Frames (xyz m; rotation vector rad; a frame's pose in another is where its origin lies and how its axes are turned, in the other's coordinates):
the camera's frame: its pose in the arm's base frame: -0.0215 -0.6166 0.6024 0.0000 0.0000 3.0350
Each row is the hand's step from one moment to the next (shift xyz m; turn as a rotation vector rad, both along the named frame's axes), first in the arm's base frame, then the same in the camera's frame.
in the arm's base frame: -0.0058 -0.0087 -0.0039 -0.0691 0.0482 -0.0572
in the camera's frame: 0.0048 0.0093 -0.0039 0.0738 -0.0406 -0.0572
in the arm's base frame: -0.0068 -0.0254 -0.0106 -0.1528 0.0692 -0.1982
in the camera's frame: 0.0041 0.0260 -0.0106 0.1593 -0.0526 -0.1982
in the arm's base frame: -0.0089 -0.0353 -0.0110 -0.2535 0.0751 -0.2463
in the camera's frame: 0.0051 0.0360 -0.0110 0.2601 -0.0477 -0.2463
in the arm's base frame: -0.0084 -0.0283 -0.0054 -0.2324 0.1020 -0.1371
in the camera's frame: 0.0053 0.0290 -0.0054 0.2419 -0.0767 -0.1371
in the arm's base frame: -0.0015 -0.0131 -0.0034 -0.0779 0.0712 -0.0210
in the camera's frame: 0.0001 0.0132 -0.0034 0.0850 -0.0625 -0.0210
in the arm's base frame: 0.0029 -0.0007 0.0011 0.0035 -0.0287 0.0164
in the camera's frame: -0.0030 0.0004 0.0011 -0.0065 0.0282 0.0164
